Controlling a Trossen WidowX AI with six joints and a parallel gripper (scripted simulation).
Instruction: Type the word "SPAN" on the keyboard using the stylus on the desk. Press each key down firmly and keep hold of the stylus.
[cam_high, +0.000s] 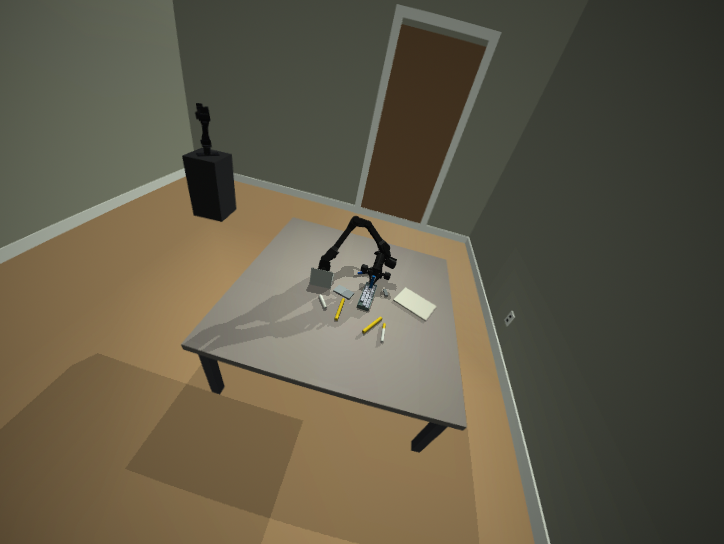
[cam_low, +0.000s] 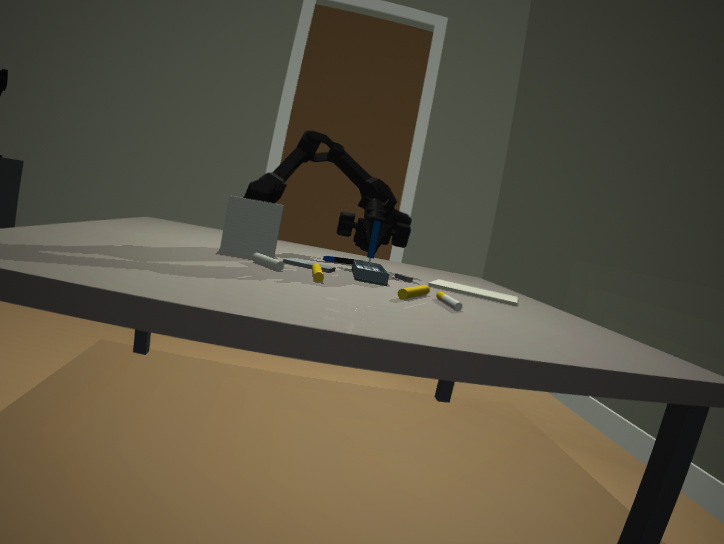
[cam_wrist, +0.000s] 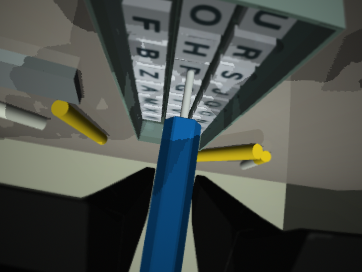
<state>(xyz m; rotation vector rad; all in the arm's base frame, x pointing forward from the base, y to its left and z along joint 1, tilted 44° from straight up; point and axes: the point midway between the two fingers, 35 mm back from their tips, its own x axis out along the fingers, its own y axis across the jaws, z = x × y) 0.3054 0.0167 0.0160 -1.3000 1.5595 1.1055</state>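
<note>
The flat grey slab lies 15 cm behind my gripper tip, 7 cm below it and 5 cm to the right of it. Round my gripper tip: blue pen (17 cm to the left, 6 cm below, 5 cm behind); cream pad (30 cm ahead, 7 cm below); blue stylus (1 cm below).
</note>
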